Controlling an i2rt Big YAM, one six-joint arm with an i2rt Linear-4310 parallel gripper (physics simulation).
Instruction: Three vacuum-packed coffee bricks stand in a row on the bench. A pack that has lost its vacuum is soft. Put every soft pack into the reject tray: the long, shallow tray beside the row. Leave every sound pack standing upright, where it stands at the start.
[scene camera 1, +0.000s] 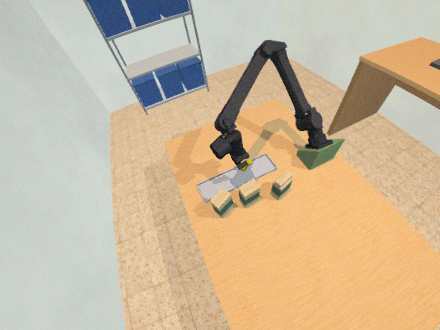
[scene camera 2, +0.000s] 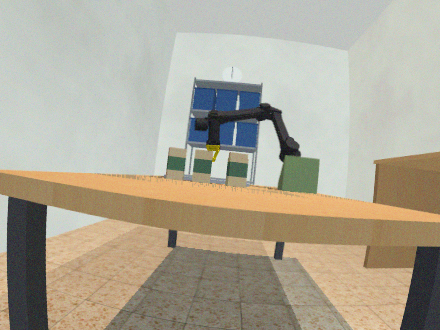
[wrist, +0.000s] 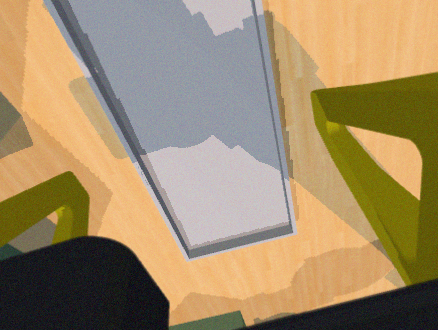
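Pixels of known places: gripper, fingertip midpoint: (scene camera 1: 239, 163) (scene camera 2: 212, 161) (wrist: 192, 147); arm's base at its link origin: (scene camera 1: 318, 145) (scene camera 2: 296, 169).
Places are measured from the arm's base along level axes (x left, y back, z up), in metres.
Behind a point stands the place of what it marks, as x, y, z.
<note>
Three cream coffee bricks with dark green bands stand upright in a row: the left pack (scene camera 1: 222, 203) @(0.123, -0.550, 0.037) (scene camera 2: 176, 164) @(0.117, -0.539, -0.035), the middle pack (scene camera 1: 249, 193) @(0.122, -0.433, 0.037) (scene camera 2: 202, 166) @(0.120, -0.418, -0.032) and the right pack (scene camera 1: 282, 185) @(0.137, -0.290, 0.027) (scene camera 2: 237, 169) @(0.137, -0.266, -0.031). The gap between middle and right is the wider one. Which packs are soft cannot be told by look. The long, shallow reject tray (scene camera 1: 210, 190) @(-0.025, -0.583, -0.099) (wrist: 220, 200) @(-0.057, -0.278, -0.099) lies behind the row, with no pack in the parts that show. My gripper (scene camera 1: 245, 166) @(-0.054, -0.410, 0.005) (scene camera 2: 214, 154) @(-0.054, -0.410, 0.005) (wrist: 192, 147) @(-0.054, -0.410, 0.005) is open and empty, with yellow fingers, above the tray behind the middle pack.
A green angular object (scene camera 1: 320, 156) @(0.059, -0.034, -0.001) (scene camera 2: 300, 174) @(0.056, 0.013, -0.022) stands at the right, by the arm's base. A wooden desk (scene camera 1: 400, 60) (scene camera 2: 400, 200) is farther right. A metal shelf (scene camera 1: 165, 59) with blue bins stands behind the bench. The arm arches over the bench's back part.
</note>
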